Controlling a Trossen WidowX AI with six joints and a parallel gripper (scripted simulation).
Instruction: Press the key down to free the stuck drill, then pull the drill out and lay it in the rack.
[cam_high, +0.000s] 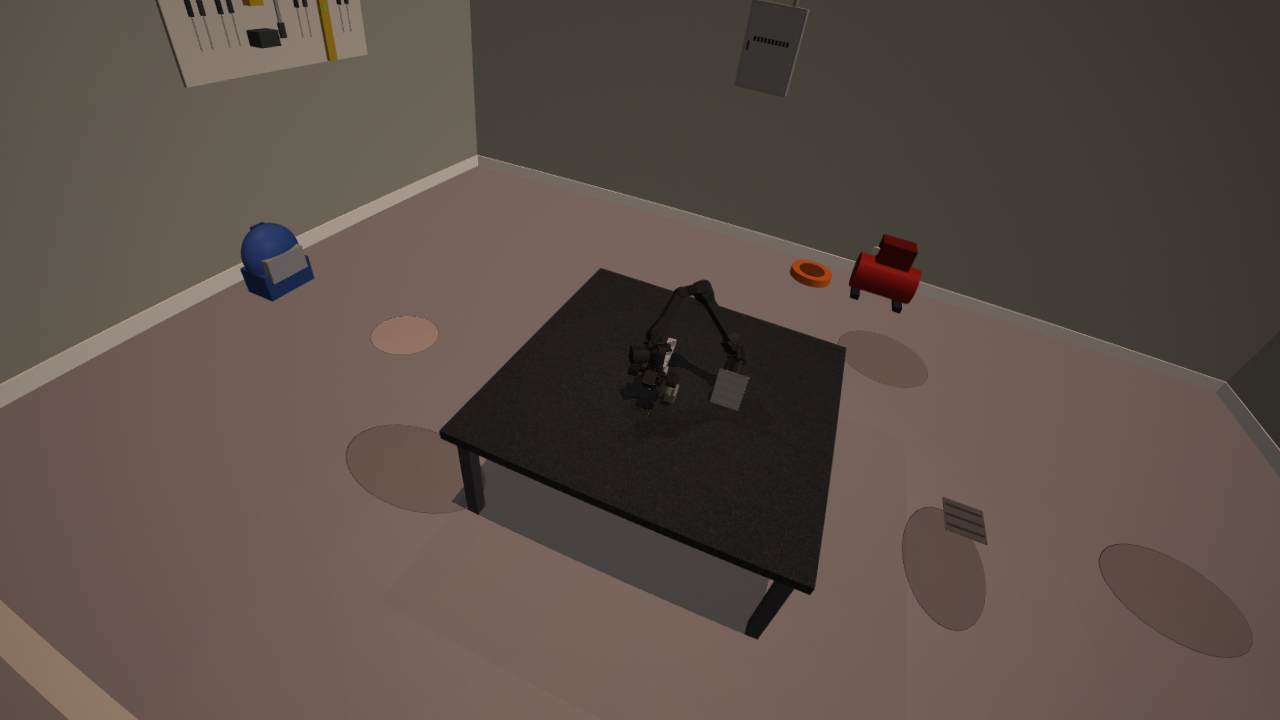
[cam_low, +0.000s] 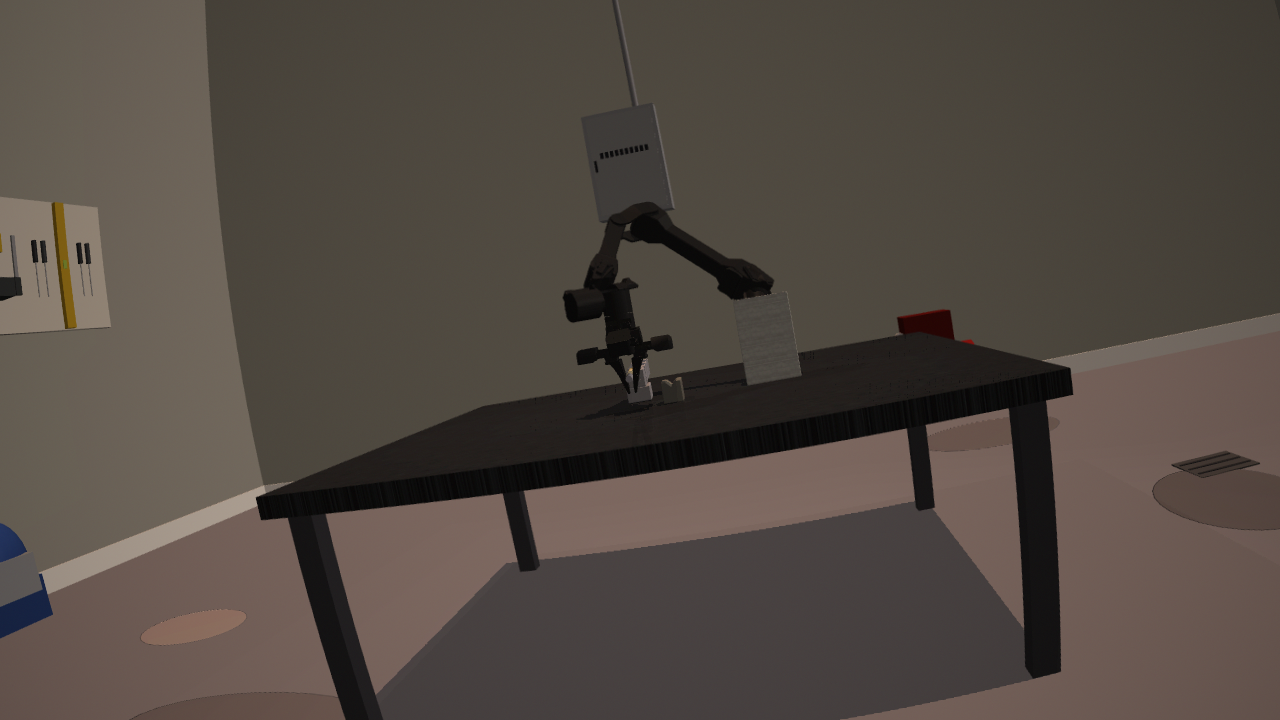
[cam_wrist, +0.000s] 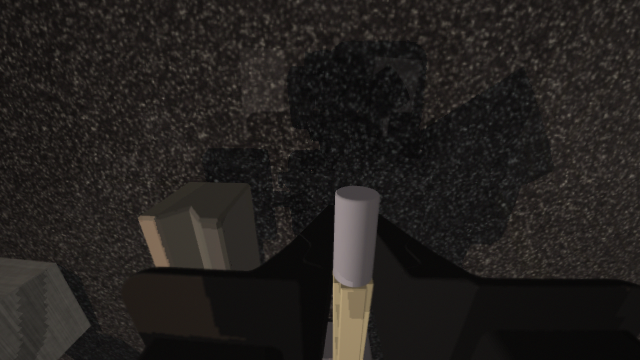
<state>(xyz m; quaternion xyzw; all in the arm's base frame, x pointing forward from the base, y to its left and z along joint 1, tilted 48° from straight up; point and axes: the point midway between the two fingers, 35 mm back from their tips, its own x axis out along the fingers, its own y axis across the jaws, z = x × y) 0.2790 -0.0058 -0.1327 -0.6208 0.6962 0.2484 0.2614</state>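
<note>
The v-shaped rack is 8 cm behind my gripper tip, 3 cm to the right of it and 1 cm below it. From my gripper tip the other things lie so: thin dark drill 2 cm behind, 23 cm to the right, 2 cm above; grey block 1 cm behind, 20 cm to the right, 2 cm above.
</note>
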